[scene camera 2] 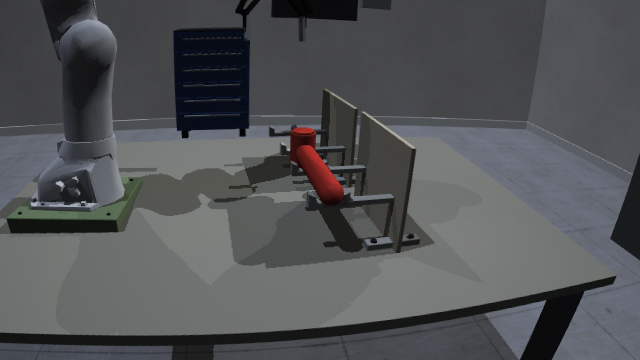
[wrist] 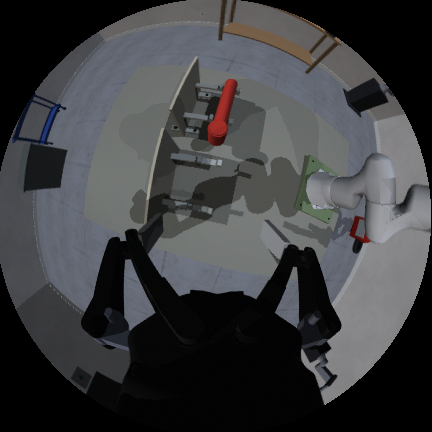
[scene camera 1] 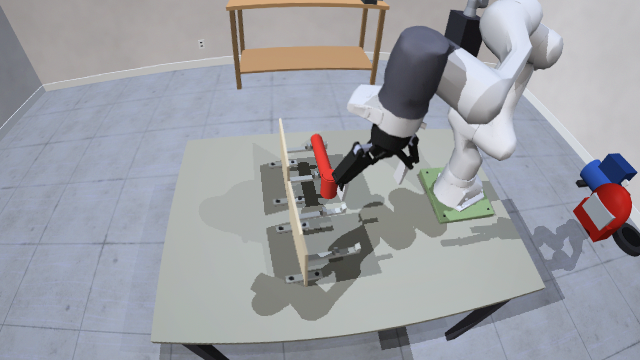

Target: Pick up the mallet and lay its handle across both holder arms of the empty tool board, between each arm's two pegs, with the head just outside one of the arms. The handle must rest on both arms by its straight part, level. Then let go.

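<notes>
The red mallet [scene camera 1: 322,157] [scene camera 2: 317,172] [wrist: 226,105] lies level across the two holder arms of the far tool board [scene camera 1: 283,150] [scene camera 2: 387,175] [wrist: 185,92] in scene camera 1. Its head is just outside the arm nearer the empty board. The empty tool board [scene camera 1: 298,235] [scene camera 2: 339,120] [wrist: 154,175] stands beside it, with one arm [wrist: 196,159] near the mallet head and another arm [wrist: 187,205] farther away. My gripper [scene camera 1: 371,183] [scene camera 2: 274,31] [wrist: 212,225] is open and empty, high above the table and apart from the mallet.
Both boards stand upright on the table [scene camera 1: 215,300] [scene camera 2: 150,295] [wrist: 112,165]. The robot's green base plate [scene camera 1: 452,216] [scene camera 2: 125,205] [wrist: 303,187] is on the side their arms point to. A wooden shelf unit [scene camera 1: 306,5] and a blue drawer cabinet [scene camera 2: 212,77] stand beyond the table.
</notes>
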